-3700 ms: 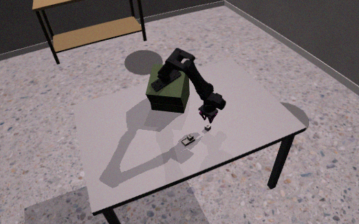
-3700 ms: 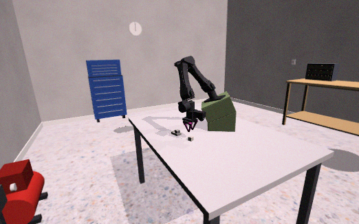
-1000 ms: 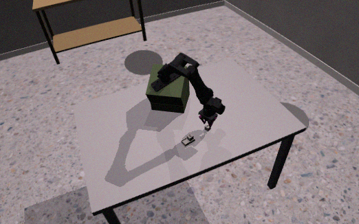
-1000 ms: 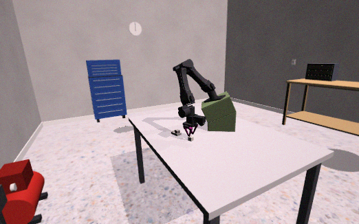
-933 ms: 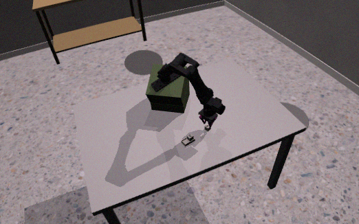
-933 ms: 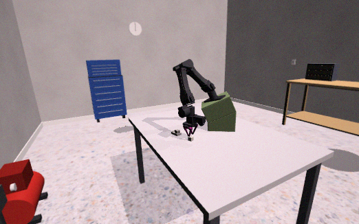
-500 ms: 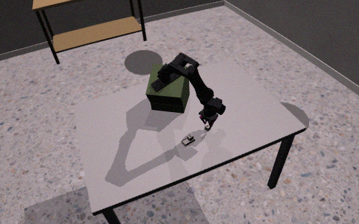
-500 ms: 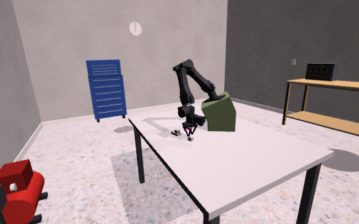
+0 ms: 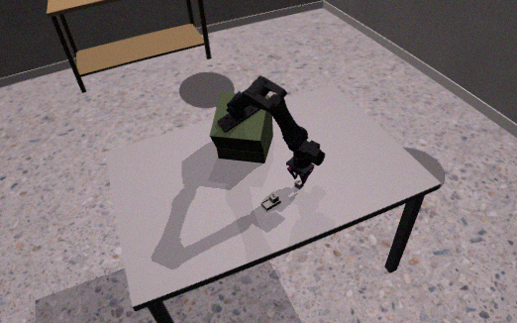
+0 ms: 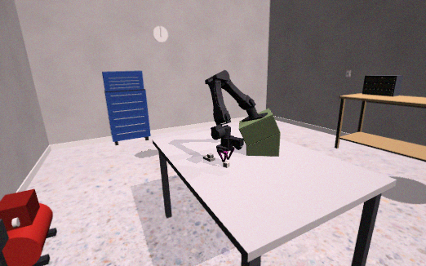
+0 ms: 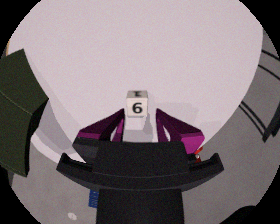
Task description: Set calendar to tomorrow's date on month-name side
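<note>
My gripper is now 3 cm above the white cube. Also, from my hand: calendar tray 16 cm to the right, 4 cm below.
</note>
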